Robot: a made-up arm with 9 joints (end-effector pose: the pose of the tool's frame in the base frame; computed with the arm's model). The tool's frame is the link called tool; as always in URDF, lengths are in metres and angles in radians.
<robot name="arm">
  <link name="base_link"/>
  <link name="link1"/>
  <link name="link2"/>
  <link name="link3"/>
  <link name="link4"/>
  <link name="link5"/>
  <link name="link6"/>
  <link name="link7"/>
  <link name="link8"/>
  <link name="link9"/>
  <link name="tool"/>
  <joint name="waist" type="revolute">
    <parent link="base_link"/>
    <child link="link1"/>
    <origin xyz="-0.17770 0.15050 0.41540" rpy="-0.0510 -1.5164 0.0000"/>
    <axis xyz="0 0 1"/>
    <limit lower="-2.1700" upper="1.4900"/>
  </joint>
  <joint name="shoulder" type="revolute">
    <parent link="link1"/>
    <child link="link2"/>
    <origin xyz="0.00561 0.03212 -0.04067" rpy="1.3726 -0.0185 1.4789"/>
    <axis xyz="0 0 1"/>
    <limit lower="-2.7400" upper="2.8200"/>
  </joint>
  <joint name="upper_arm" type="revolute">
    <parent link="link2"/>
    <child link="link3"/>
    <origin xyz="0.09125 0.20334 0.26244" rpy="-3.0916 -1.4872 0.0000"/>
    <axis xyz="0 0 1"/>
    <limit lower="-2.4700" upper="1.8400"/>
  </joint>
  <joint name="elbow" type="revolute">
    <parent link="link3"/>
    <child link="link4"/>
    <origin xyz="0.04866 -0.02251 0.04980" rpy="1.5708 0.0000 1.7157"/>
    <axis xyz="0 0 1"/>
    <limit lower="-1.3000" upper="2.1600"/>
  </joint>
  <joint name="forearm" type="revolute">
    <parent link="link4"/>
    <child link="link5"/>
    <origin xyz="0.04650 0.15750 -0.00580" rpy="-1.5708 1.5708 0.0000"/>
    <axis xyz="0 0 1"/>
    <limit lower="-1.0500" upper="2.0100"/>
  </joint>
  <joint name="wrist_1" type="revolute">
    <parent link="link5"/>
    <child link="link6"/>
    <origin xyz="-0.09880 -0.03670 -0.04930" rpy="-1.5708 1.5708 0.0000"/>
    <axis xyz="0 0 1"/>
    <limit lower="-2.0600" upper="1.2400"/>
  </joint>
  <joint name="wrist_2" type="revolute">
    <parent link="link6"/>
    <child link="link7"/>
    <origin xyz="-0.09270 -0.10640 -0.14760" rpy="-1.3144 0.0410 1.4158"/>
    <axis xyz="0 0 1"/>
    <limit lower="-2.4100" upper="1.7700"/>
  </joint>
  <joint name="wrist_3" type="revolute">
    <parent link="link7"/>
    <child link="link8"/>
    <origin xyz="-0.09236 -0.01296 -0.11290" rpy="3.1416 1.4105 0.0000"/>
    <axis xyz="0 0 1"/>
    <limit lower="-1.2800" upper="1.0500"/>
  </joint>
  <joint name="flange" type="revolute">
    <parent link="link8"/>
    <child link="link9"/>
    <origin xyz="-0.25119 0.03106 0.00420" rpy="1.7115 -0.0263 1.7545"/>
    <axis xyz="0 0 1"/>
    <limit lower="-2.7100" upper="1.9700"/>
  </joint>
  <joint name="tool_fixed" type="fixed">
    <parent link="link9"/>
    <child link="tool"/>
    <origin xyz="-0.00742 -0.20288 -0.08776" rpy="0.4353 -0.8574 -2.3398"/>
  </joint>
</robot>
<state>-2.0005 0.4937 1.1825 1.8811 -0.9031 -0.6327 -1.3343 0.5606 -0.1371</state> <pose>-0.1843 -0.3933 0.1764 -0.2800 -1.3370 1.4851</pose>
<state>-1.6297 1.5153 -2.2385 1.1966 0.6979 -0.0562 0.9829 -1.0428 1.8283</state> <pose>-0.3931 0.1189 -0.0496 0.1467 0.0079 -2.2000</pose>
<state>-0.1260 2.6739 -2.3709 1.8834 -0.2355 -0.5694 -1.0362 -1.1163 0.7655</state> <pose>-0.3928 0.2059 0.4696 2.1151 -0.9095 0.5009</pose>
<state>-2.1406 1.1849 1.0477 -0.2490 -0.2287 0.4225 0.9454 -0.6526 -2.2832</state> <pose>-0.6360 0.1777 0.2287 0.6669 0.7325 -0.0044</pose>
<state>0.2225 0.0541 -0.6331 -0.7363 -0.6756 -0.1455 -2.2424 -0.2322 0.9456</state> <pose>-0.0110 0.6369 1.0407 1.6573 -0.0884 -1.3875</pose>
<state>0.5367 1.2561 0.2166 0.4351 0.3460 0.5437 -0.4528 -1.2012 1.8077</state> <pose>-0.1249 -0.0265 0.6860 -1.7861 -1.3388 0.5910</pose>
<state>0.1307 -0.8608 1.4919 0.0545 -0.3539 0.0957 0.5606 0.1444 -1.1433</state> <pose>0.1119 0.7359 0.3542 0.7116 0.4400 -2.2290</pose>
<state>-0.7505 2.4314 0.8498 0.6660 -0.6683 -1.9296 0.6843 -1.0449 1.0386</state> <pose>-0.0671 -0.2384 0.4102 -1.1072 -1.4909 2.0820</pose>
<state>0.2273 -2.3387 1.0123 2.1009 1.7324 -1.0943 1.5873 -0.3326 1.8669</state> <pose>0.3508 0.0844 0.9005 -1.5416 0.6410 1.4799</pose>
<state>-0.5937 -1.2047 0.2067 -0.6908 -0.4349 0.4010 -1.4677 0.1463 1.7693</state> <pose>0.1203 -0.0029 0.3037 -0.3995 -0.7299 2.1149</pose>
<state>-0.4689 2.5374 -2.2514 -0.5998 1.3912 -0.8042 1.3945 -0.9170 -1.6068</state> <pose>0.0727 -0.4918 0.6669 -1.2023 1.4760 2.2143</pose>
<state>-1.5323 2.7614 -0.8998 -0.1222 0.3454 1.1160 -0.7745 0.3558 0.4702</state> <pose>-0.3119 0.0868 0.1049 0.4690 0.2333 -0.9291</pose>
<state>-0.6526 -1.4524 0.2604 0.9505 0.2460 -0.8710 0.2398 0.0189 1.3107</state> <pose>0.1004 0.0204 1.2705 -0.7617 2.2002 0.6234</pose>
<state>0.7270 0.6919 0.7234 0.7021 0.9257 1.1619 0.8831 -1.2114 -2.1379</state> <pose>-0.4364 0.4512 0.7358 2.8509 -1.1242 -0.1867</pose>
